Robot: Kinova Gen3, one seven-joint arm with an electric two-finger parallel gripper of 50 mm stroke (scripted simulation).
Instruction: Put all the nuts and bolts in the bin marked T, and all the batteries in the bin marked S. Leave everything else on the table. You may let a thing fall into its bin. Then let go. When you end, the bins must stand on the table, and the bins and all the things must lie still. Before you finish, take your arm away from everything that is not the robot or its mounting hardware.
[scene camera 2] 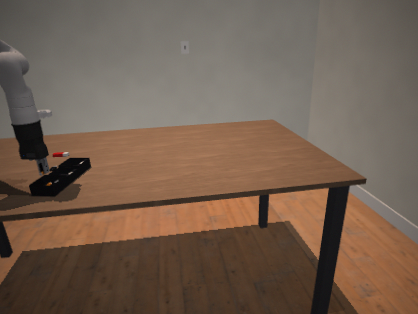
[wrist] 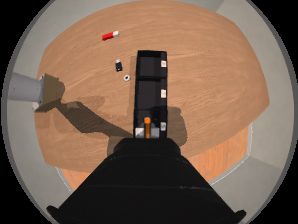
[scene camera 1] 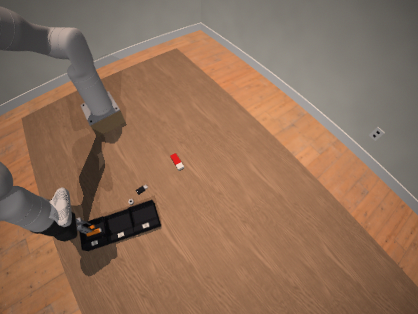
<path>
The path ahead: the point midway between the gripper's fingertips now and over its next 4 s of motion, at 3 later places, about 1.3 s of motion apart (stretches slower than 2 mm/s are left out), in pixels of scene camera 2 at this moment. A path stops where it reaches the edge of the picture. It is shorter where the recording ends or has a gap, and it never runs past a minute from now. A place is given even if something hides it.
My gripper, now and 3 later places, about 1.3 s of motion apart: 44, 172; 45, 178; 44, 172; 50, 157
</path>
